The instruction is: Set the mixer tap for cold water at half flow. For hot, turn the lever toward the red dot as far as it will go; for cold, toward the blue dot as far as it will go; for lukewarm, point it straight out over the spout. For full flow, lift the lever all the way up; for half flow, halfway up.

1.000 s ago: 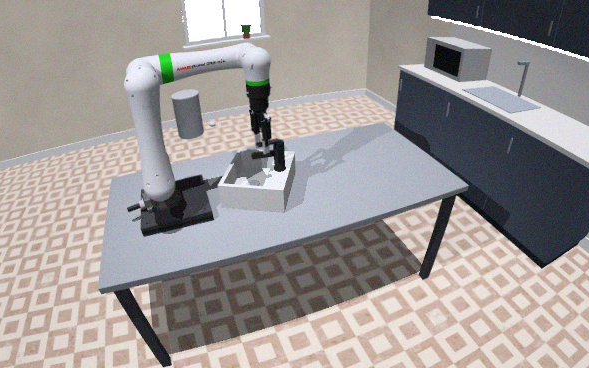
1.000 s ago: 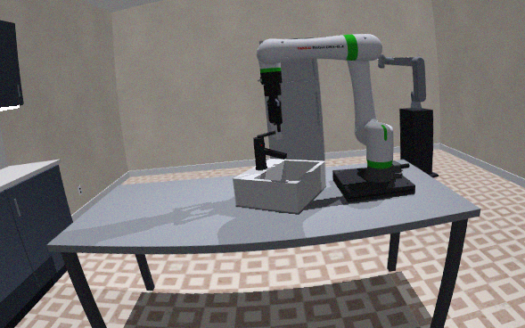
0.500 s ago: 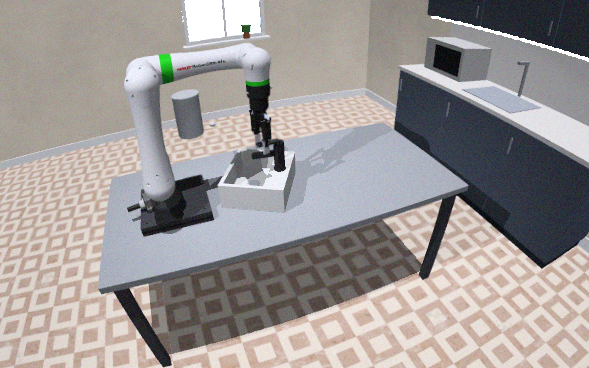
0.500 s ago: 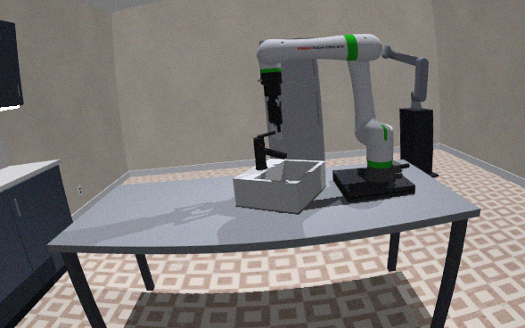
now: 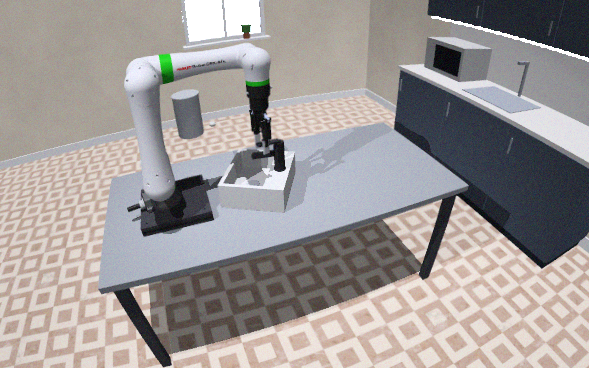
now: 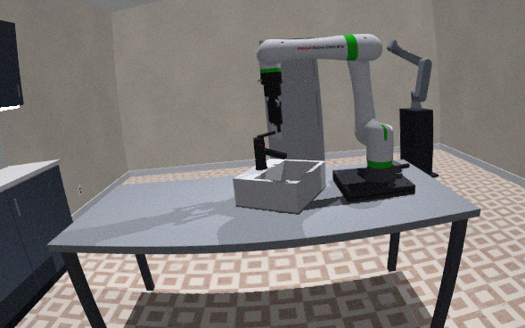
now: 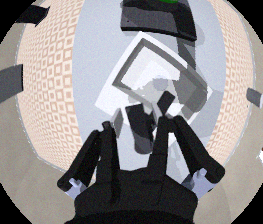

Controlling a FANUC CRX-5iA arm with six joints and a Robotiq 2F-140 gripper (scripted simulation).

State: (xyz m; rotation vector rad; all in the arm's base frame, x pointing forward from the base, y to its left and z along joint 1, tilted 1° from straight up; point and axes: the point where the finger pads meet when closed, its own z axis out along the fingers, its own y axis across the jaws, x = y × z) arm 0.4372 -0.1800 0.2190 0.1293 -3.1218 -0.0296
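Now: hand 30 mm short of the lever. Also, from my hand: white basin: 10 mm behind, 80 mm to the left, 240 mm below.
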